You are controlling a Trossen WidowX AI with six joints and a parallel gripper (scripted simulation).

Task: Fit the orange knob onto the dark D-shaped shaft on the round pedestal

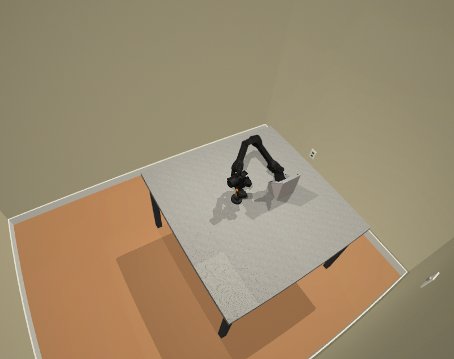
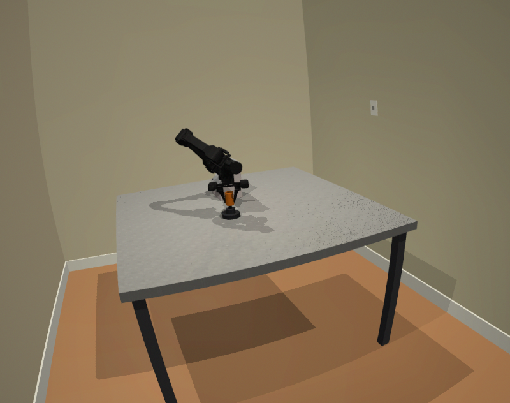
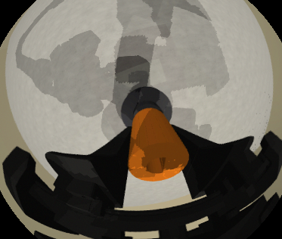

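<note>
Right now my gripper tip is 2 cm below the orange knob. From my gripper tip the other things lie so: dark round pedestal 4 cm below.
</note>
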